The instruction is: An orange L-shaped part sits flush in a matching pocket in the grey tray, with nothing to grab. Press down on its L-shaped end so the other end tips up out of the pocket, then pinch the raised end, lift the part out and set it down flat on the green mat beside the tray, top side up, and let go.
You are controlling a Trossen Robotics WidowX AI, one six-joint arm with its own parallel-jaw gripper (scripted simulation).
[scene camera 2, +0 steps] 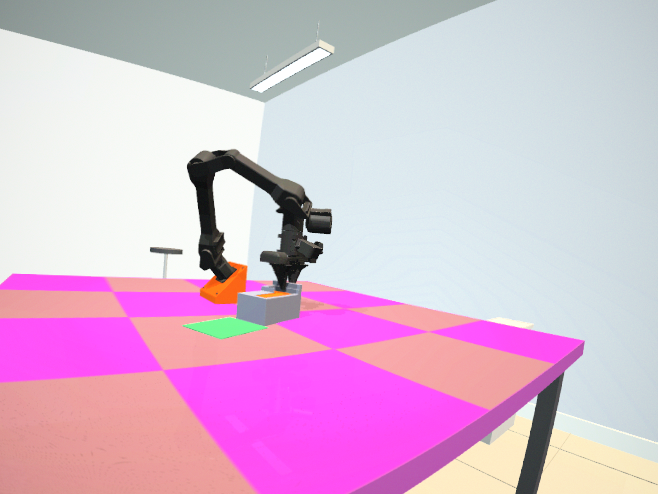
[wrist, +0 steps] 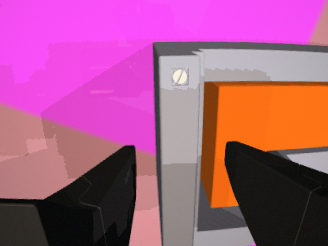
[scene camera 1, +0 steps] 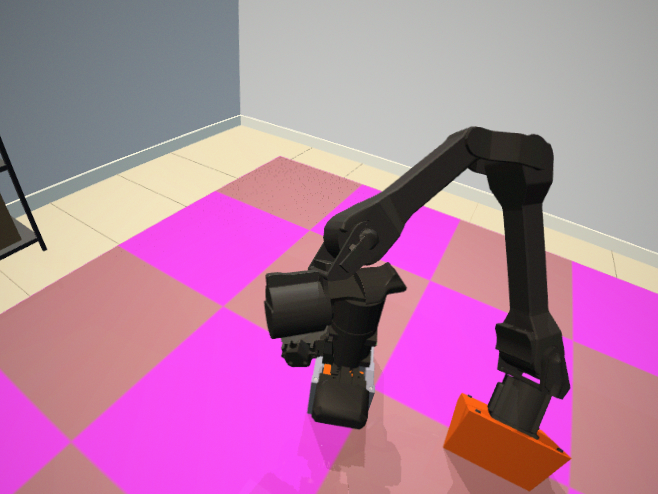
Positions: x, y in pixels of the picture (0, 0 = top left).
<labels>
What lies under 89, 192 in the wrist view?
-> My gripper.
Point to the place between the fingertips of my gripper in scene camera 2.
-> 287, 289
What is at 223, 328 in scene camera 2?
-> A green mat.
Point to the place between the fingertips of my gripper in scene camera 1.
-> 338, 388
</labels>
